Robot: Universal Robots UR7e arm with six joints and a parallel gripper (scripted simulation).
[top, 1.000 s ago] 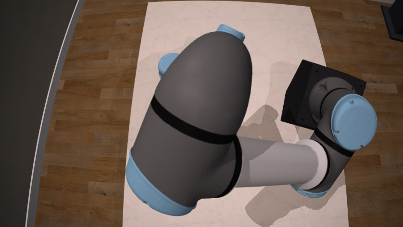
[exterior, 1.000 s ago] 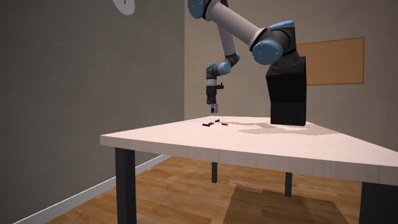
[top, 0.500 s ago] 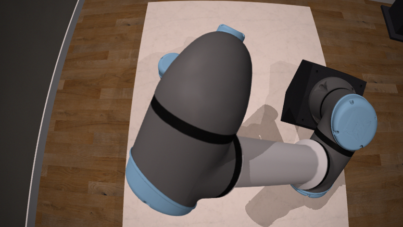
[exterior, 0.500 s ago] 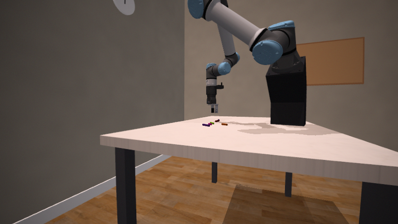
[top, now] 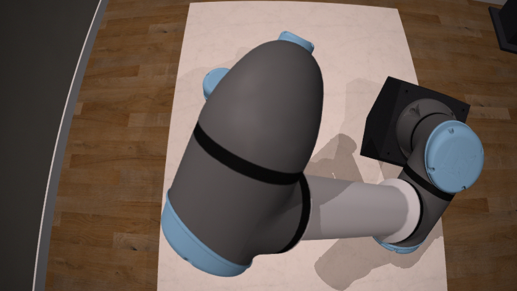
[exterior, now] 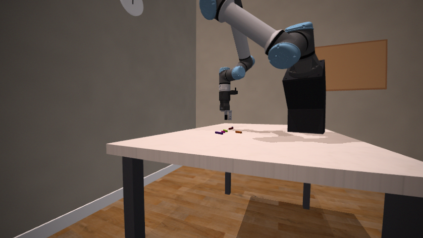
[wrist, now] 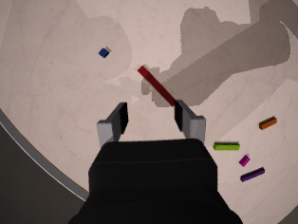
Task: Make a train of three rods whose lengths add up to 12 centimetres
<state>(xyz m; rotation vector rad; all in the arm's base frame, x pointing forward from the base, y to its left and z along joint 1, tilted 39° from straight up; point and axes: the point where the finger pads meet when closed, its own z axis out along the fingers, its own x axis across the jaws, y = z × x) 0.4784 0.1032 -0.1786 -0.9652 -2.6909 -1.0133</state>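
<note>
Right now my hand is 21 cm to the right of the magenta rod, 8 cm above it and 7 cm past it. Also, from my hand: red rod: 8 cm below, 2 cm behind, 1 cm to the right; then blue rod: 9 cm to the right, 8 cm below, 1 cm ahead; then lime rod: 15 cm to the left, 8 cm below, 5 cm behind.
</note>
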